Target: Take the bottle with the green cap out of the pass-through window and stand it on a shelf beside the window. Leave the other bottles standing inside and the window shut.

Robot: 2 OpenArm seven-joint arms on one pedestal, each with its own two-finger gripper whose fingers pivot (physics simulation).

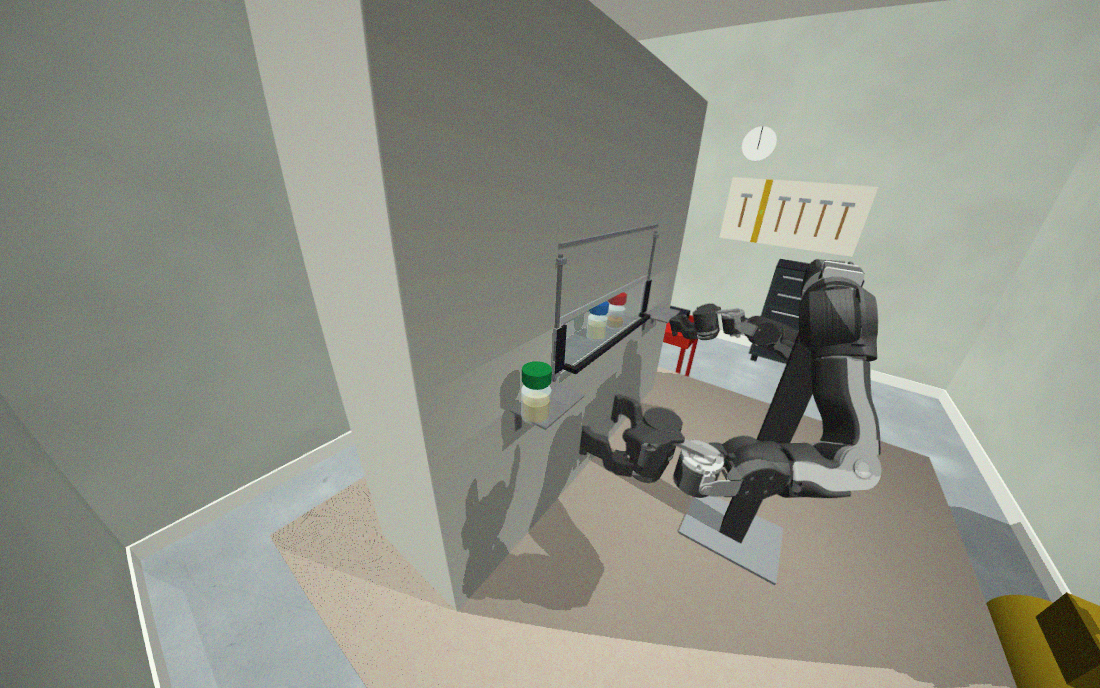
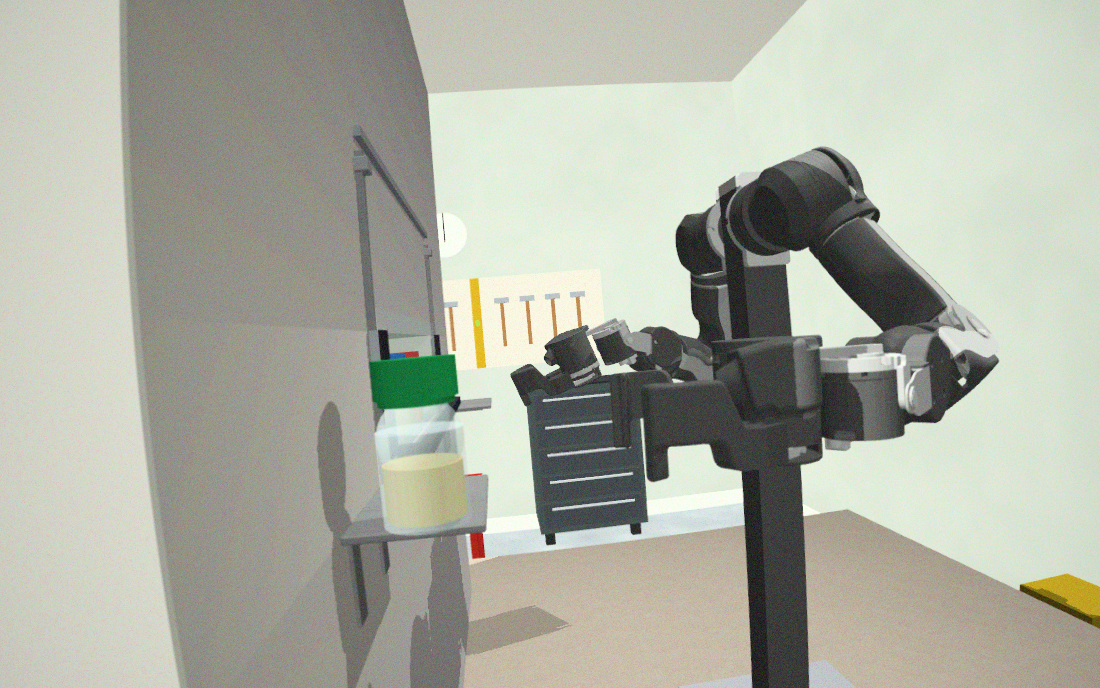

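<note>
The bottle with the green cap (image 1: 536, 395) (image 2: 421, 486) stands upright on the near shelf (image 1: 567, 404) (image 2: 478, 512) beside the window. The bottles with a blue cap (image 1: 598, 309) and a red cap (image 1: 617, 299) stand inside the window. The window's black lower bar (image 1: 610, 344) runs along the bottom of the opening, and its pane appears down. My left gripper (image 1: 605, 421) (image 2: 639, 434) is open and empty, apart from the bottle, to the right of the near shelf. My right gripper (image 1: 677, 322) (image 2: 527, 385) is shut and empty near the far shelf.
The far shelf (image 1: 663, 312) (image 2: 476, 404) juts from the wall on the window's other side. Grey rails and a top bar (image 1: 608, 236) (image 2: 391, 182) stand out from the wall. A red stand (image 1: 679, 337) and a dark drawer cabinet (image 2: 588, 462) are behind the right arm.
</note>
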